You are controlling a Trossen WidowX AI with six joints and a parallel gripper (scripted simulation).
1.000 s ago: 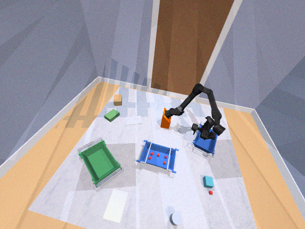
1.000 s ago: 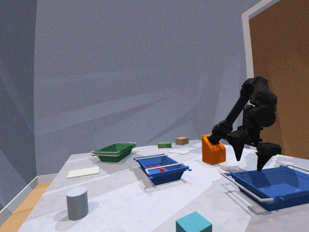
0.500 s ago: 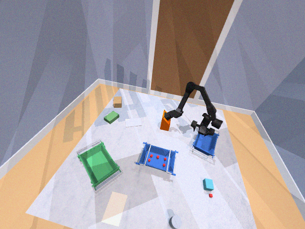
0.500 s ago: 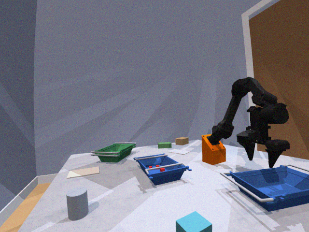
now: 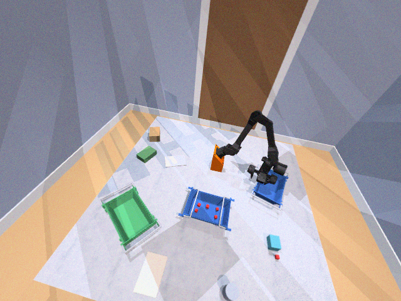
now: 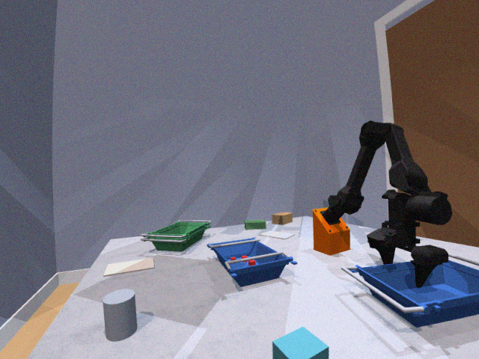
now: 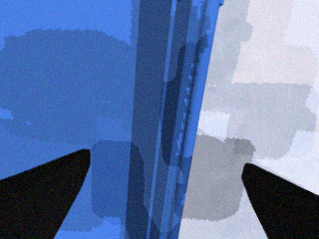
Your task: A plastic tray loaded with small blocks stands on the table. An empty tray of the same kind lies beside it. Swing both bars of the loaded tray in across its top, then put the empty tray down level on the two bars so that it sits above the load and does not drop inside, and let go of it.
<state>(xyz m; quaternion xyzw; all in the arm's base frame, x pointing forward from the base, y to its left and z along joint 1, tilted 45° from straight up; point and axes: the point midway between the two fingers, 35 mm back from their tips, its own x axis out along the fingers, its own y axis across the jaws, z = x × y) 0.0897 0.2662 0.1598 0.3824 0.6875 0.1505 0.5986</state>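
Now: gripper tip 3 cm short of the blue tray, 7 cm to the right of it and 3 cm below it. The rest, counted from my gripper tip: teal block (38 cm ahead, 5 cm to the left); then grey cylinder (62 cm ahead, 17 cm to the right, 2 cm above); then red block (44 cm ahead, 7 cm to the left, 1 cm below).
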